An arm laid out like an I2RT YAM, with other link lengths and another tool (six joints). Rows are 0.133 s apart.
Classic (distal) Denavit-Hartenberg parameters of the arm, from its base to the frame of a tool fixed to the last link. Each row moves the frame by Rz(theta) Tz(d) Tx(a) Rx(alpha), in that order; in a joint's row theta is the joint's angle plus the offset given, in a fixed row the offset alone. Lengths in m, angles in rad.
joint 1: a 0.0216, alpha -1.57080, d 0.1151, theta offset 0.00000
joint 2: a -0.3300, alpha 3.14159, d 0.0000, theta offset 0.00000
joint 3: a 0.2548, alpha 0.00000, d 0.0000, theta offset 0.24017
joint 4: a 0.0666, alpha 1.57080, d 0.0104, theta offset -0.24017
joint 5: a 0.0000, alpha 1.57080, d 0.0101, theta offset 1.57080
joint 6: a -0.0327, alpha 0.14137, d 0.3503, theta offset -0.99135
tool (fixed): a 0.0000, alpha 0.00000, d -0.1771, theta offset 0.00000
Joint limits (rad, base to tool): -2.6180..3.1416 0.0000..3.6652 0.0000..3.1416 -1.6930..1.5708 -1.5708..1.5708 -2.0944..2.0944
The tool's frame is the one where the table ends.
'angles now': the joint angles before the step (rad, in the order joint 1, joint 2, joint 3, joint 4, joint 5, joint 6). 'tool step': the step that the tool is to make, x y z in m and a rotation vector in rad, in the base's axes. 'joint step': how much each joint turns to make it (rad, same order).
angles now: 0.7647 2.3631 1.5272 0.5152 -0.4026 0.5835
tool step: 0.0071 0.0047 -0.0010 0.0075 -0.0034 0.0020
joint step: -0.0038 0.0247 0.0393 -0.0065 -0.0065 0.0012
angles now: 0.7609 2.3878 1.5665 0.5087 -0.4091 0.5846
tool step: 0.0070 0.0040 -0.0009 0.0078 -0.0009 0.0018
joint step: -0.0047 0.0237 0.0386 -0.0076 -0.0078 0.0031
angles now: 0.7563 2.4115 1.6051 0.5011 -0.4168 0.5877
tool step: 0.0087 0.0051 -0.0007 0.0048 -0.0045 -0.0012
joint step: -0.0039 0.0278 0.0504 -0.0163 -0.0027 -0.0004
